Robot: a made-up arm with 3 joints. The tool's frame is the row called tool.
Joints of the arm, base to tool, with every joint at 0 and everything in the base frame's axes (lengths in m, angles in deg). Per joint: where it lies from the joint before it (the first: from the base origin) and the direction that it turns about. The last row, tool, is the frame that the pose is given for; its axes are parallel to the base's.
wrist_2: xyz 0.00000 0.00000 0.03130 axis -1 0 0
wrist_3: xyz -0.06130 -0.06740 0.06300 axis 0 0 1
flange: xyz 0.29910 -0.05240 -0.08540 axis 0 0 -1
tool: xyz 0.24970 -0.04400 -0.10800
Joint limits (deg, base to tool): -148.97..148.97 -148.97..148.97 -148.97..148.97
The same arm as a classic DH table. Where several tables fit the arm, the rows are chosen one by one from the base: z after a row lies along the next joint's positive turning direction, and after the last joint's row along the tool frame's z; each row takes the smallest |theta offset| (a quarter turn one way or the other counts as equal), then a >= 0, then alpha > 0; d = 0 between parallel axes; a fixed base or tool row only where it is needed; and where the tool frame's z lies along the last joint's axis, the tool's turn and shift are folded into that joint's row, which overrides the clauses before.
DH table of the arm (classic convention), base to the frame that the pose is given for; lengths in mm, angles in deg. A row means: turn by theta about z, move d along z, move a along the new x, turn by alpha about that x. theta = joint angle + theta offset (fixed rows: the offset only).
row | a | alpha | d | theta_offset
base (fixed) | 0 | 90 | 31.3 | -90
wrist_2 | 67.4 | -90 | 61.3 | 0
wrist_3 | 303.7 | 180 | 0 | 80.06
flange | 253.5 | 180 | 0 | 0.06
tool (fixed) | 0 | 0 | -130.4 | 9.99
Joint limits (deg, base to tool): -148.97..148.97 -148.97..148.97 -148.97..148.97

